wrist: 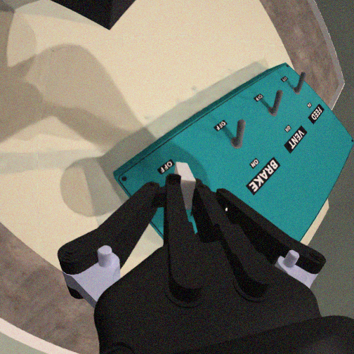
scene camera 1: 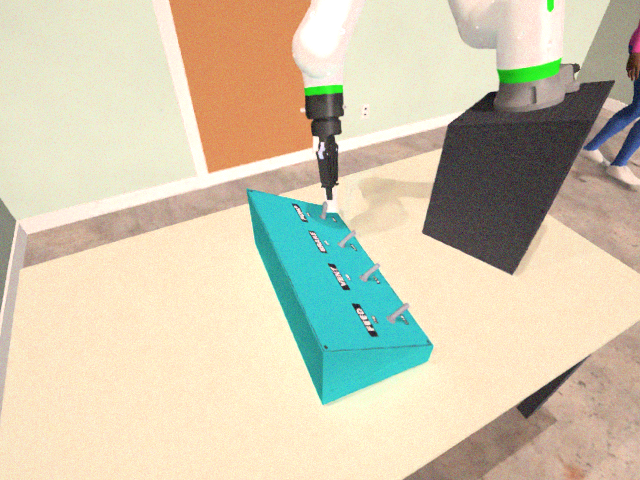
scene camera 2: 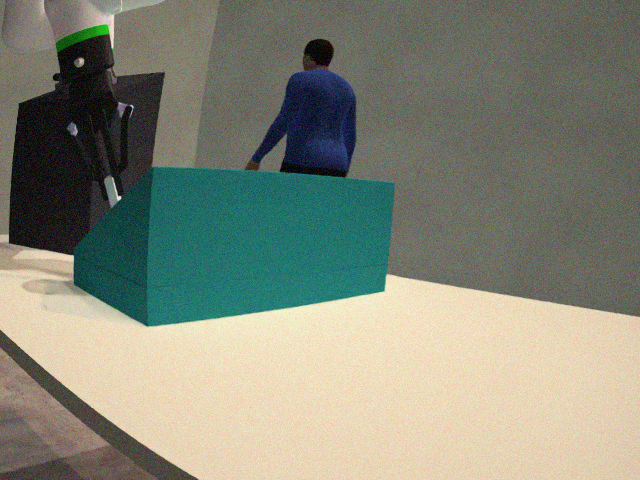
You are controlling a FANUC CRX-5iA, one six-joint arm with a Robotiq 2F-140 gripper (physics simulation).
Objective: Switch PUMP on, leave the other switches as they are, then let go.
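Places are measured from the arm's base along level axes (x ahead, y left, z up), in millimetres.
Pixels of known places: gripper, fingertip midpoint: (scene camera 1: 331,211); arm's base, link origin: (scene camera 1: 527,102).
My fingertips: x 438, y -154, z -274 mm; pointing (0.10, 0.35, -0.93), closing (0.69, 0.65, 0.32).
Note:
Ahead of a thing's pixels: the offset from my fingertips to its top centre. Level surfaces: height alone.
The teal switch box (scene camera 1: 315,294) (scene camera 2: 268,242) (wrist: 295,195) sits on the table. The grey PUMP lever @(dx +20, dy -5, dz +35 mm) (scene camera 1: 324,210) is at its far end in scene camera 1 and stands steeper than the others; the gripper hides it in the wrist view. The BRAKE lever @(dx +19, dy +115, dz +22 mm) (scene camera 1: 346,239) (wrist: 239,134), VENT lever @(dx +31, dy +235, dz +22 mm) (scene camera 1: 370,272) (wrist: 275,103) and FEED lever @(dx +42, dy +354, dz +22 mm) (scene camera 1: 398,313) (wrist: 300,83) lean to their OFF sides. My gripper (scene camera 1: 331,205) (scene camera 2: 112,195) (wrist: 179,172) is shut and empty, its pale fingertips close beside the PUMP lever on the OFF side. Contact cannot be told.
The black pedestal (scene camera 1: 496,196) (scene camera 2: 41,170) bearing the arm stands on the table @(dz -110 mm) (scene camera 1: 155,361) (scene camera 2: 361,387) beside the box. A person in blue (scene camera 2: 320,118) stands beyond the box in scene camera 2. The other levers stand in a row along the box.

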